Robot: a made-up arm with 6 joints.
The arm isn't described. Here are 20 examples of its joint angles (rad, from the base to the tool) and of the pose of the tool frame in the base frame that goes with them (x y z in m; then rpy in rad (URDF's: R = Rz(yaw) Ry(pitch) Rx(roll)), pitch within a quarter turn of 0, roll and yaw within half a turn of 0).
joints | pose
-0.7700 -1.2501 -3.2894 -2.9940 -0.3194 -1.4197 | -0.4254 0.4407 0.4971 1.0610 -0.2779 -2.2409
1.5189 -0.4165 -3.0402 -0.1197 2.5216 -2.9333 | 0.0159 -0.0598 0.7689 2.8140 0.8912 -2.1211
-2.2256 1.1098 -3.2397 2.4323 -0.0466 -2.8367 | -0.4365 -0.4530 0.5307 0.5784 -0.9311 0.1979
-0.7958 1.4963 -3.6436 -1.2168 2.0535 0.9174 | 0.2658 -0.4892 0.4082 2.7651 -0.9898 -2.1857
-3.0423 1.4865 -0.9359 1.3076 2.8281 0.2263 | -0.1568 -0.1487 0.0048 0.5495 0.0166 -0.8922
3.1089 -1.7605 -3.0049 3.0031 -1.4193 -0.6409 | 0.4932 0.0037 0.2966 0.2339 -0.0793 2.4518
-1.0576 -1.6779 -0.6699 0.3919 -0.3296 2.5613 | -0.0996 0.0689 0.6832 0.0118 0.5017 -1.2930
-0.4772 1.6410 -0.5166 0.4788 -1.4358 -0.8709 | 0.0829 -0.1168 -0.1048 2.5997 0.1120 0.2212
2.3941 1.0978 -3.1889 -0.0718 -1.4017 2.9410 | -0.2587 0.2256 0.6144 0.0081 -0.3575 2.1674
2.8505 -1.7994 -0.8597 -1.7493 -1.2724 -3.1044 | 0.1271 -0.1966 0.4724 -1.2149 -1.0223 2.2474
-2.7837 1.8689 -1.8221 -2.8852 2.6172 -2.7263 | -0.4212 -0.1160 -0.1437 -0.2407 -0.5216 0.5781
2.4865 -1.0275 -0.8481 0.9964 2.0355 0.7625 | -0.1965 -0.0205 0.4975 -2.3511 0.5552 2.3647
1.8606 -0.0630 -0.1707 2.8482 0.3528 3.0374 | -0.0324 0.1601 0.0412 2.9953 -0.5636 2.3130
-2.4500 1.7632 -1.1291 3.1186 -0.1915 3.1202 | 0.0396 0.0365 -0.1649 -3.0984 0.8247 -2.3852
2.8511 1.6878 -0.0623 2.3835 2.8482 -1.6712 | -0.0445 -0.0837 0.0038 -1.9096 0.6625 1.2744
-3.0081 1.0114 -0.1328 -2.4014 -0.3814 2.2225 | 0.0989 -0.0841 0.1057 -2.4851 1.0693 -2.5622
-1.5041 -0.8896 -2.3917 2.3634 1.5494 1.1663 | 0.0639 0.3900 0.8257 -1.6598 -0.5010 -0.6714
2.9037 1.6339 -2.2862 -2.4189 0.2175 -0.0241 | -0.5395 0.0821 -0.1824 2.6233 0.6758 -1.1725
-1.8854 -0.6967 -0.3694 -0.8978 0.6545 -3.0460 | -0.1002 -0.3123 0.2947 -2.3906 0.2046 1.8626
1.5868 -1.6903 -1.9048 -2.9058 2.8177 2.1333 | 0.0409 -0.5382 0.3653 2.9867 0.0238 2.8121
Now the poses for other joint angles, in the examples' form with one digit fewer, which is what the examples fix.
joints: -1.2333 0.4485 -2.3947 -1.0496 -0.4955 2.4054
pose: 0.274 -0.383 0.720 -0.947 -0.378 -2.550
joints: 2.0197 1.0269 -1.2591 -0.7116 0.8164 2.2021
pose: -0.160 0.369 -0.124 2.687 -0.489 0.581
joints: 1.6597 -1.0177 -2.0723 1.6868 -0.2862 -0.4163
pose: 0.153 -0.212 0.823 -0.169 0.245 -0.240
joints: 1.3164 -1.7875 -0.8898 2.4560 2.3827 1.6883
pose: -0.177 -0.269 0.577 -2.031 0.393 2.201
